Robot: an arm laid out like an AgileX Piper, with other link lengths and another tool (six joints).
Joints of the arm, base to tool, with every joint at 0 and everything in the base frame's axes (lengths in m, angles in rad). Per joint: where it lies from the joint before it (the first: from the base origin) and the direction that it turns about. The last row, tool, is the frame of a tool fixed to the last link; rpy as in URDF.
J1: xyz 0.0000 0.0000 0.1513 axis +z
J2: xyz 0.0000 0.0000 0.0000 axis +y
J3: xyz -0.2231 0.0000 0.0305 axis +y
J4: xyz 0.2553 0.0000 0.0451 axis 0.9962 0 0.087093
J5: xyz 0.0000 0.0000 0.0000 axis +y
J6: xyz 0.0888 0.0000 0.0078 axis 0.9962 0 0.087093
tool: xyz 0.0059 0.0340 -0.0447 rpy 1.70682 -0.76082 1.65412
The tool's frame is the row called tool.
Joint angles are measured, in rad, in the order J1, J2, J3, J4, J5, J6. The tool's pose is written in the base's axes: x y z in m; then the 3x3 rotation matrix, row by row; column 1 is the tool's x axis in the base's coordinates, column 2 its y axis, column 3 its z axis. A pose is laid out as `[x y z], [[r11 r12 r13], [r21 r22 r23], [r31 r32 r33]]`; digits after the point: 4 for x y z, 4 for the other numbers.
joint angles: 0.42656 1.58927 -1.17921 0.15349 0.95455 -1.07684
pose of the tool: [0.2427 0.1022 0.2091], [[-0.6255 0.7800 0.0171], [0.7785 0.6226 0.0791], [0.0511 0.0628 -0.9967]]
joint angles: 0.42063 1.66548 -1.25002 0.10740 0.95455 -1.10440
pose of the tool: [0.2611 0.1018 0.2050], [[-0.6530 0.7566 0.0340], [0.7574 0.6522 0.0320], [0.0020 0.0467 -0.9989]]
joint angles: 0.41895 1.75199 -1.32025 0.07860 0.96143 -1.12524
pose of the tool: [0.2776 0.1041 0.1967], [[-0.6743 0.7380 0.0273], [0.7381 0.6746 -0.0057], [-0.0227 0.0163 -0.9996]]
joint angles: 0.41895 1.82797 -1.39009 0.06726 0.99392 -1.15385
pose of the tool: [0.2901 0.1068 0.1905], [[-0.6995 0.7147 0.0012], [0.7142 0.6990 -0.0356], [-0.0263 -0.0240 -0.9994]]
